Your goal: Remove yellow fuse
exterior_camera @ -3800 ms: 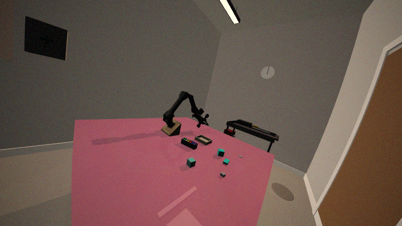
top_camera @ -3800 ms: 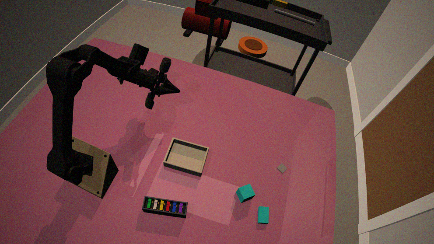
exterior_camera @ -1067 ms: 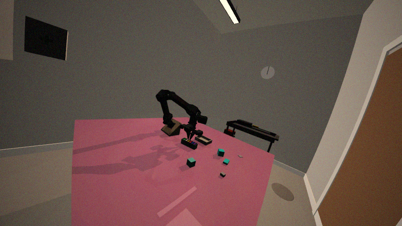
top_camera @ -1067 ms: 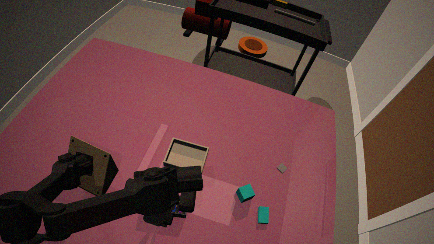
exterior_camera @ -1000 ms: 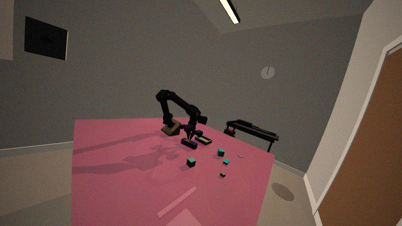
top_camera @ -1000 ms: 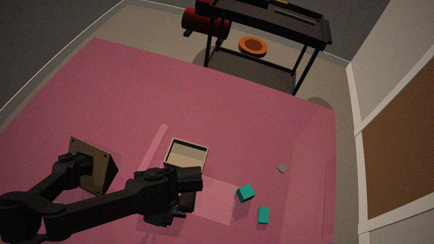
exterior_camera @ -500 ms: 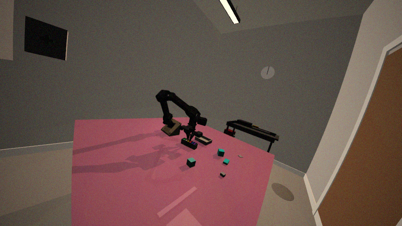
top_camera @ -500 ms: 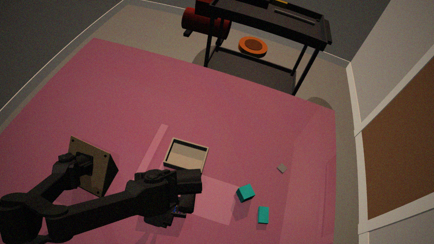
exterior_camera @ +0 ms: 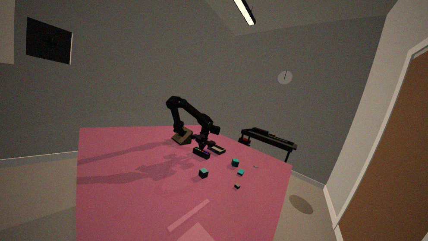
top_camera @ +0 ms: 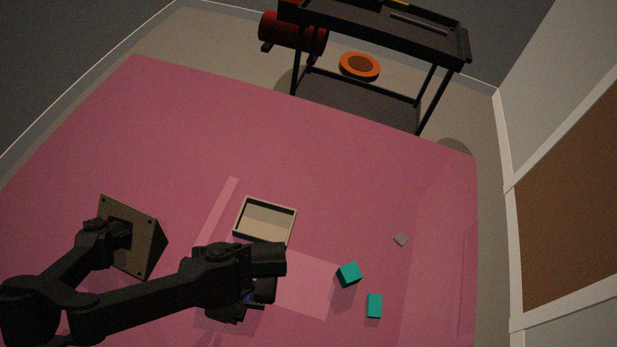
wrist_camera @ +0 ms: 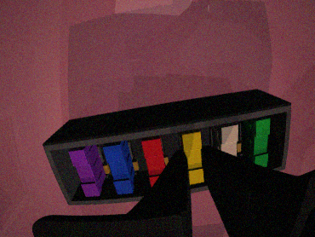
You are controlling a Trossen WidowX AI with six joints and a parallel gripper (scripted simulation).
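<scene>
Right now the beige tray is 190 mm to the left of my gripper tip, 30 mm below it and 20 mm ahead of it. Round my gripper tip: teal cube: 180 mm ahead, 160 mm to the right, 20 mm below; grey tile: 360 mm ahead, 250 mm to the left, 30 mm below; yellow fuse: 10 mm below.
</scene>
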